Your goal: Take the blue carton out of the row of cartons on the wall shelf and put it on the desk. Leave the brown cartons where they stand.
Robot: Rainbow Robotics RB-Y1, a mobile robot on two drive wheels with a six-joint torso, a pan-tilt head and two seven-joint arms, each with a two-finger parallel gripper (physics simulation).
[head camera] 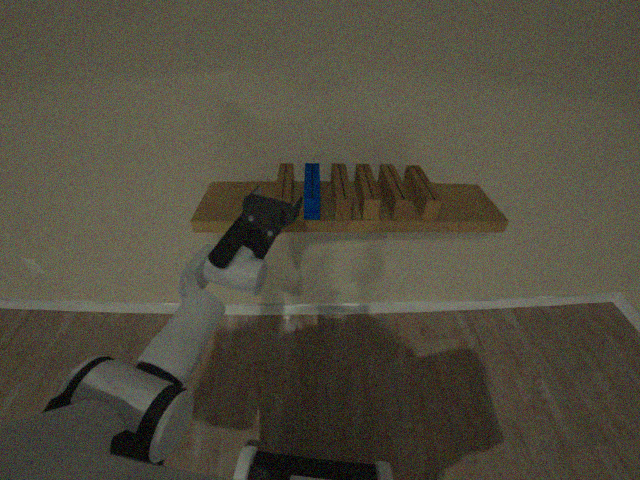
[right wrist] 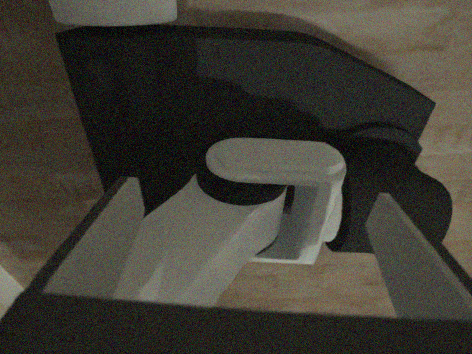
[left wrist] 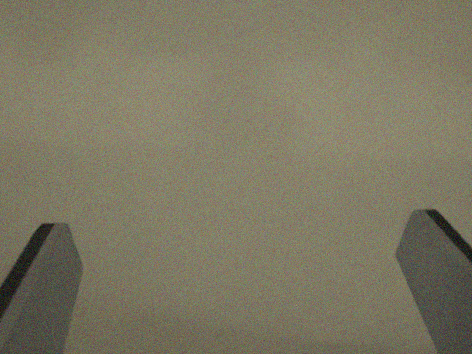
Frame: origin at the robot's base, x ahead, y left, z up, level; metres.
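Where they show: left gripper, fingertip midpoint: (head camera: 280, 194) (left wrist: 245, 241); right gripper, fingertip midpoint: (right wrist: 256, 201).
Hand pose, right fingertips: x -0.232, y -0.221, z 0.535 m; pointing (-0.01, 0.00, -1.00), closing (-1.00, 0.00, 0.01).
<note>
Each offset is from my right fingertips to the top centre of the thing. "spot": to the spot under its first point. Level surfaces: height alone.
The blue carton {dx +0.962, dy +0.313, dz +0.443 m} (head camera: 312, 192) stands upright on the wall shelf {dz +0.363 m} (head camera: 467, 204), second from the left in the row. One brown carton {dx +0.949, dy +0.407, dz +0.443 m} (head camera: 285, 178) stands to its left, its lower part hidden by my left gripper. Several brown cartons {dx +0.974, dy +0.213, dz +0.443 m} (head camera: 343, 208) {dx +0.986, dy +0.123, dz +0.443 m} (head camera: 371, 208) stand to its right. My left gripper (head camera: 279, 193) (left wrist: 245, 241) is open and empty, at the shelf's front in the picture, left of the blue carton, with one finger close to its lower left side; contact cannot be told. No carton shows in the left wrist view. My right gripper (right wrist: 256, 201) is open and empty. The desk does not show.
The plain wall (head camera: 129, 129) (left wrist: 240, 125) rises behind the shelf. The wooden floor {dz -0.534 m} (head camera: 542, 382) lies below, with a white skirting strip (head camera: 413, 306) along the wall. The robot's dark base (right wrist: 240, 65) and light body parts {spot: dx -0.034, dy +0.123, dz -0.238 m} (right wrist: 270, 156) show beyond the right fingers.
</note>
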